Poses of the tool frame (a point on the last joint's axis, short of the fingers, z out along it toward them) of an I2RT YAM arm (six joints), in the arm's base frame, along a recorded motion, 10 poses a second.
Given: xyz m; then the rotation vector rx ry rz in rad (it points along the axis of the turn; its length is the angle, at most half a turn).
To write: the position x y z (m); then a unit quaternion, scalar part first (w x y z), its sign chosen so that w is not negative. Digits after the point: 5 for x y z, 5 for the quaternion.
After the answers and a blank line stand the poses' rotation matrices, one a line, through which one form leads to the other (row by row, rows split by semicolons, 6 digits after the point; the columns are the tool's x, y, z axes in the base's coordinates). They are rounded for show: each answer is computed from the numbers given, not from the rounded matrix.
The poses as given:
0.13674 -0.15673 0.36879 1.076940 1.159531 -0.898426
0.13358 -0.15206 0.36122 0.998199 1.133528 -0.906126
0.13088 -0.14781 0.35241 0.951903 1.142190 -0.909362
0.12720 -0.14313 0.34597 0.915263 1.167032 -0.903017
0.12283 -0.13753 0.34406 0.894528 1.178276 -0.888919
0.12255 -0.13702 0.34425 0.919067 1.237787 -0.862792
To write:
0.13674 -0.15673 0.36879 0.61385 0.46719 0.50302 -0.38975
0.13358 -0.15206 0.36122 0.63663 0.43704 0.49629 -0.39673
0.13088 -0.14781 0.35241 0.64372 0.41796 0.50151 -0.39928
0.12720 -0.14313 0.34597 0.64620 0.40227 0.51292 -0.39689
0.12283 -0.13753 0.34406 0.65020 0.39378 0.51869 -0.39131
0.12255 -0.13702 0.34425 0.63457 0.40206 0.54149 -0.37744

0.190142 0.948496 0.253379; -0.008481 0.259665 -0.965662; -0.981720 0.181464 0.057418
0.192606 0.938936 0.285137; -0.071341 0.303207 -0.950251; -0.978680 0.162682 0.125384
0.178134 0.933267 0.311901; -0.094832 0.331777 -0.938579; -0.979426 0.137614 0.147604
0.158784 0.925598 0.343592; -0.100269 0.361325 -0.927033; -0.982209 0.112746 0.150181
0.155660 0.917374 0.366326; -0.100362 0.383615 -0.918024; -0.982699 0.106134 0.151783
0.128656 0.914446 0.383714; -0.043603 0.391772 -0.919029; -0.990730 0.101508 0.090276

